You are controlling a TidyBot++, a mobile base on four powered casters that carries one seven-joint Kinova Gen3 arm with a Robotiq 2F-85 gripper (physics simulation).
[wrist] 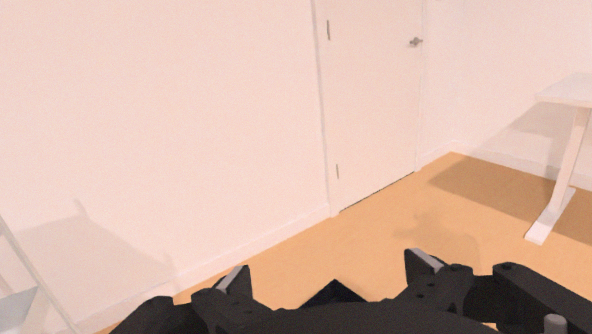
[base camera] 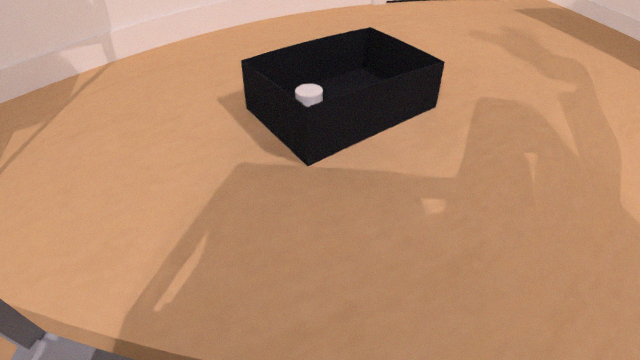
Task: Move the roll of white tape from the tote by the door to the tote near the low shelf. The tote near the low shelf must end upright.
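Frame: origin at the arm's base, x ahead, y left, z up, level; metres.
Where they show: gripper, fingertip midpoint: (wrist: 327, 275).
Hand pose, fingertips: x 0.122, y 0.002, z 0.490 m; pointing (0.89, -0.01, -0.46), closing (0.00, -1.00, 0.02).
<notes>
Things, the pixels of their top centre, and the offset from my fingertips. Level surfaces: height alone.
- black open tote at its top centre: (base camera: 346, 56) (wrist: 326, 315) dx +0.547, dy -0.002, dz -0.786 m
- white tape at its top centre: (base camera: 308, 90) dx +0.550, dy +0.063, dz -0.859 m
- floor at its surface level: dz -0.886 m
A black open tote (base camera: 372, 107) stands upright on the floor in the base camera view, a little above the middle. The roll of white tape (base camera: 309, 93) is inside it, at its near left corner. A dark corner of the tote (wrist: 335, 292) shows between the fingers at the bottom of the wrist view, beyond the gripper body. My gripper (wrist: 327, 275) is open and empty, its two fingers wide apart above the floor. The tote near the low shelf does not show in either view.
A white door (wrist: 372, 100) with a handle stands behind, in the wall. A white table (wrist: 567, 160) stands at the right of the wrist view. Part of a white cart (wrist: 37, 277) shows at the left edge. My shadow falls across the floor (base camera: 125, 145) before the tote.
</notes>
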